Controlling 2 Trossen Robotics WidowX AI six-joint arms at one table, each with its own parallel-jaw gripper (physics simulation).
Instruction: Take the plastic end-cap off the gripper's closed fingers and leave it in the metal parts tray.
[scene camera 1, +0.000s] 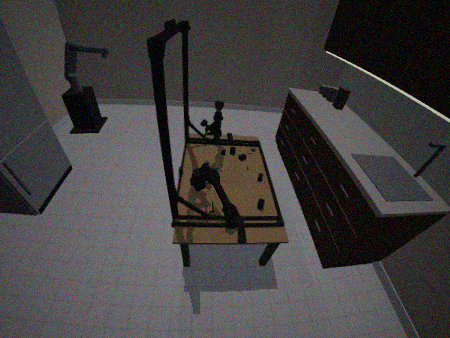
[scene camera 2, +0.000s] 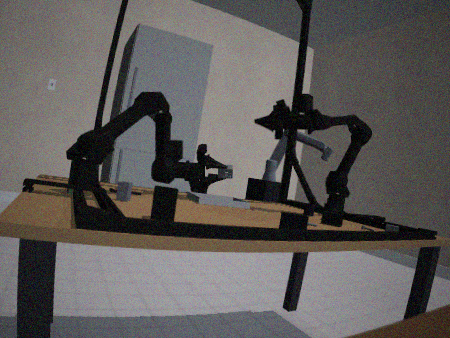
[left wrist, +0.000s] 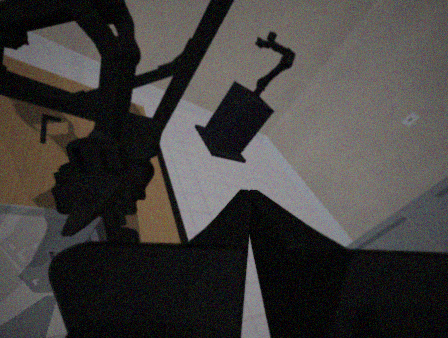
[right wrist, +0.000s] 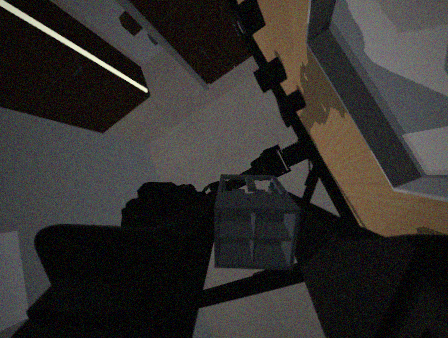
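Seen in the pictures: left gripper, fingertip midpoint: (scene camera 1: 204, 135) (scene camera 2: 254, 121) (left wrist: 248, 198); right gripper, fingertip midpoint: (scene camera 1: 207, 163) (scene camera 2: 227, 172) (right wrist: 249, 198); left arm's base, origin of the base link: (right wrist: 304, 149); right arm's base, origin of the base link: (scene camera 1: 231, 223) (scene camera 2: 80, 186).
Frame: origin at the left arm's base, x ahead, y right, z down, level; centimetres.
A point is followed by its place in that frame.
Observation:
The plastic end-cap (scene camera 2: 228, 171) {x 47.5, y -4.8, z -9.1 cm} (right wrist: 255, 225) {x 50.8, y -3.8, z -8.2 cm} is a small grey open box with inner dividers. My right gripper (scene camera 1: 196, 181) (scene camera 2: 223, 172) {x 47.8, y -4.3, z -8.7 cm} is shut on it; the cap sticks out beyond the fingertips. In scene camera 2 they are above the tray, clear of it. The metal parts tray (scene camera 2: 220, 201) {x 50.8, y -14.7, z 0.5 cm} (right wrist: 350, 115) {x 41.9, y -5.7, z -0.2 cm} is grey and shallow; part of it shows at the bottom left of the left wrist view. My left gripper (scene camera 1: 204, 123) (scene camera 2: 257, 121) {x 39.2, y 1.4, z -29.0 cm} (left wrist: 248, 198) {x 39.2, y 1.4, z -29.0 cm} is shut with its bare fingertips together, higher and to the right in scene camera 2. The tray cannot be made out in scene camera 1.
A grey block (scene camera 2: 124, 191) {x 79.2, y -34.0, z -0.5 cm} and a black block (scene camera 2: 164, 204) {x 69.8, y -52.6, z -1.2 cm} stand on the table (scene camera 1: 230, 235) {x 98.4, y -34.1, z 1.9 cm}. More dark blocks (scene camera 1: 260, 203) {x 71.6, y -50.0, z -3.9 cm} (scene camera 1: 260, 177) {x 42.8, y -48.1, z -1.8 cm} line its right side. A black L-shaped piece (left wrist: 45, 127) {x 79.7, y -17.3, z 1.1 cm} lies near the right arm. A tall black frame (scene camera 1: 162, 115) {x 96.3, y 3.8, z -73.9 cm} rises at the table's left side.

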